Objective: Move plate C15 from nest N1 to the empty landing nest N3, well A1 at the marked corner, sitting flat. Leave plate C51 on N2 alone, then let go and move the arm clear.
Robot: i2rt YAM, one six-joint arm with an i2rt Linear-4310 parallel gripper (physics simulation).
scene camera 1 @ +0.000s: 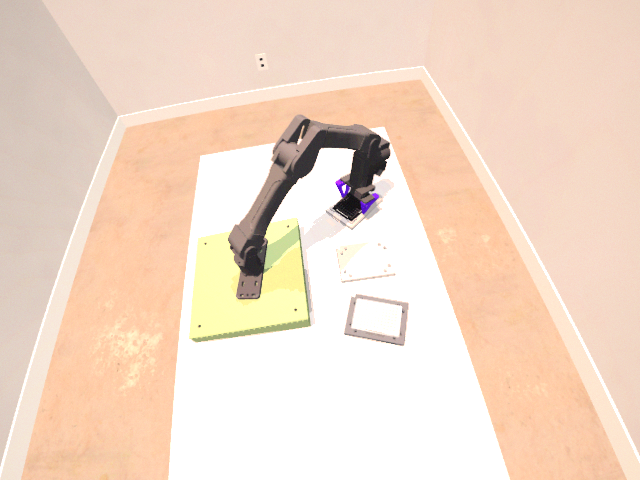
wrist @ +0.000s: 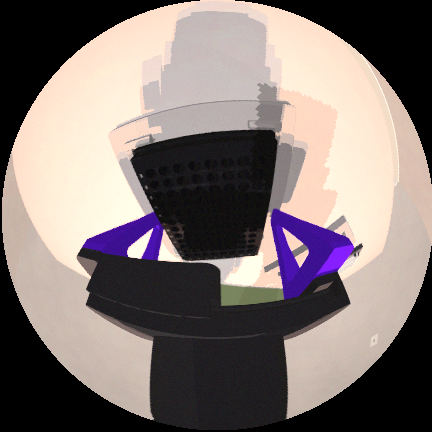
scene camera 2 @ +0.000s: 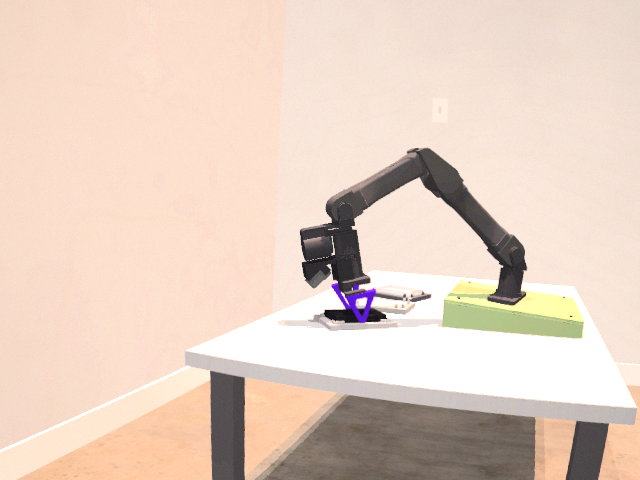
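Observation:
Black plate C15 (scene camera 1: 345, 209) (scene camera 2: 338, 313) (wrist: 209, 181) lies flat on its pale nest N1 (scene camera 1: 353, 223) (scene camera 2: 330, 324) at the far side of the white table (scene camera 1: 320, 403). My gripper (scene camera 1: 354, 203) (scene camera 2: 359, 314) (wrist: 217, 214) is open, pointing down. Its purple fingers stand on either side of the plate's near end, low at plate height. I see a gap at each finger in the wrist view. A pale flat nest (scene camera 1: 365, 260) (scene camera 2: 400, 308) with corner pins lies bare further forward. A grey-framed nest (scene camera 1: 352, 321) (scene camera 2: 421, 295) with a white plate (scene camera 1: 377, 316) lies nearest the front.
The arm's base stands on a yellow-green block (scene camera 1: 279, 305) (scene camera 2: 511, 317) left of the nests. The arm's elbow arches over the table between the block and nest N1. The table's right edge runs close beside the nests.

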